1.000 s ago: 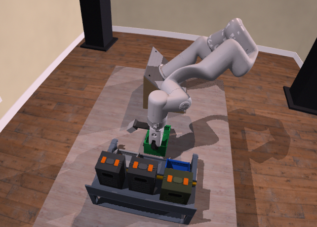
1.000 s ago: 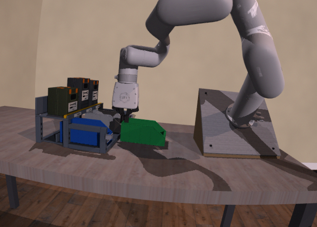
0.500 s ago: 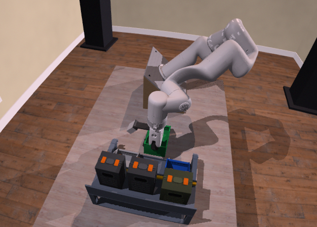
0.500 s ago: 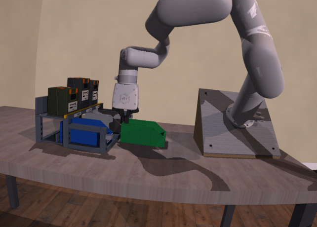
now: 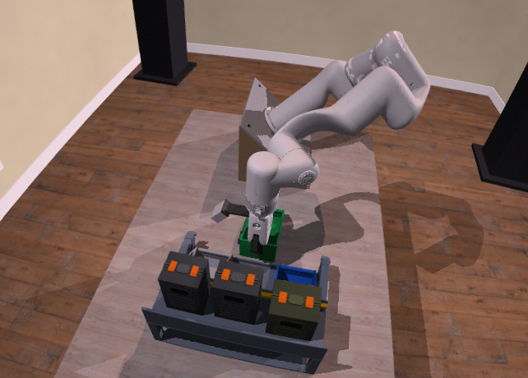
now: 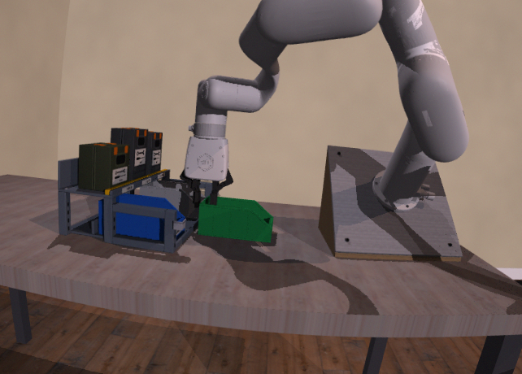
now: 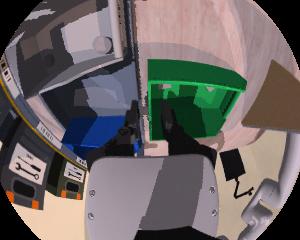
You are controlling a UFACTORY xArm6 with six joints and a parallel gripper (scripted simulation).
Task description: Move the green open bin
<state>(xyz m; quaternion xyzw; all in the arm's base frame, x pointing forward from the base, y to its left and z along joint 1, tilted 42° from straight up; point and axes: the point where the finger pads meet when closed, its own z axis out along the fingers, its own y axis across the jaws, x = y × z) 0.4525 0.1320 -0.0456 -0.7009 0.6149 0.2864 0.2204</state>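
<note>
Right now my hand is 80 mm past the green open bin, 10 mm to the left of it and 40 mm above it. From my hand the other things lie so: grey bin: 120 mm ahead, 100 mm to the right, 30 mm below; then olive box: 200 mm ahead, 130 mm to the left, 80 mm above; then blue bin: 110 mm ahead, 120 mm to the left, 30 mm below.
</note>
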